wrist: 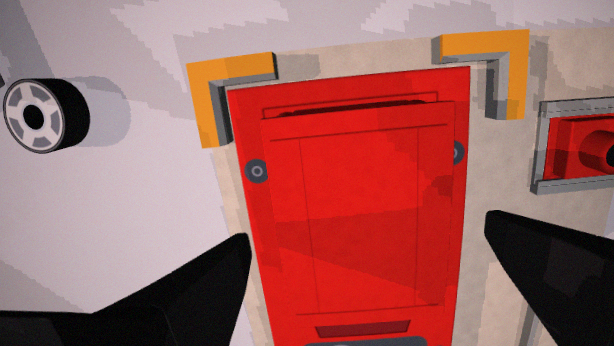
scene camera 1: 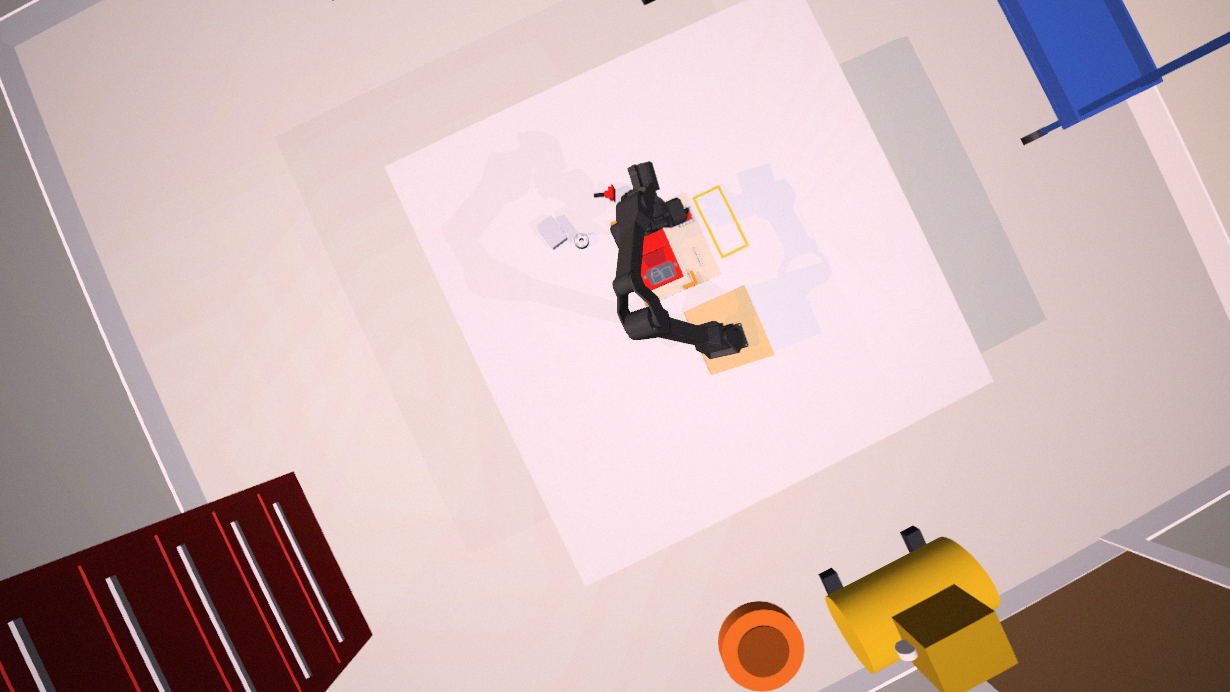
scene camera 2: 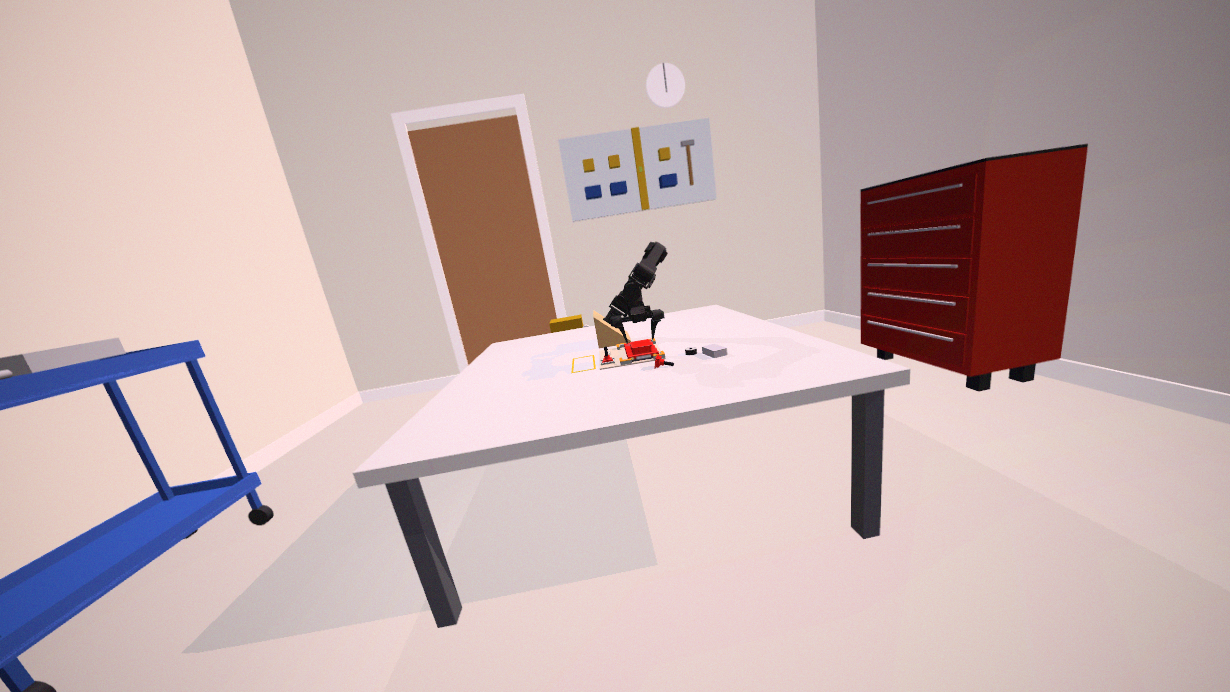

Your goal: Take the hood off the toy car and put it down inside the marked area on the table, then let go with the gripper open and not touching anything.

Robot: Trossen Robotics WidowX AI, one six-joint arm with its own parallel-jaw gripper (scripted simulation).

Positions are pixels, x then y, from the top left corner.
my gripper: wrist 366,234; scene camera 1; scene camera 2
same spot on my gripper: (scene camera 1: 676,214) = (scene camera 2: 616,316)
